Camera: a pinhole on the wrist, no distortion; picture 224 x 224 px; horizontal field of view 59.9 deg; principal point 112.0 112.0 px. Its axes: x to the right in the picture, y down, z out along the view. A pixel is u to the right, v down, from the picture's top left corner.
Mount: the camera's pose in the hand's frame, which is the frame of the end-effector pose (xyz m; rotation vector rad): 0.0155 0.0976 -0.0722 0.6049 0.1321 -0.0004
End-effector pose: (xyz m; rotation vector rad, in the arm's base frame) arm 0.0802 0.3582 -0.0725 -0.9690 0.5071 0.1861
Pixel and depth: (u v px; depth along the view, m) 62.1 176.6 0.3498
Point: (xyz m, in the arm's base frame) 0.1561 0.5942 0.0799
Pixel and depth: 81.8 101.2 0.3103
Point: 0.1779 0.4506 0.0761
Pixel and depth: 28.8 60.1 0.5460
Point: 0.1774 0.4408 0.4022
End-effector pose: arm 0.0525 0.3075 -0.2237 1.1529 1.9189 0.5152
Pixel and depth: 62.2 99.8 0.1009
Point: 0.0779 0.3257 -0.2067
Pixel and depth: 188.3 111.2 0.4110
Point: 0.1239 0.4230 -0.5526
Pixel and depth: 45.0 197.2 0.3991
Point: 0.3732 0.2331 -0.4028
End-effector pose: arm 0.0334 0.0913 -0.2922 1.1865 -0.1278 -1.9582
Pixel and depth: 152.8 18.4 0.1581
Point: -0.0195 0.0787 -0.3570
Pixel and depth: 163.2 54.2 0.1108
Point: 0.0296 0.0477 -0.3298
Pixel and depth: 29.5 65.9 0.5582
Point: -0.3938 0.3153 -0.1567
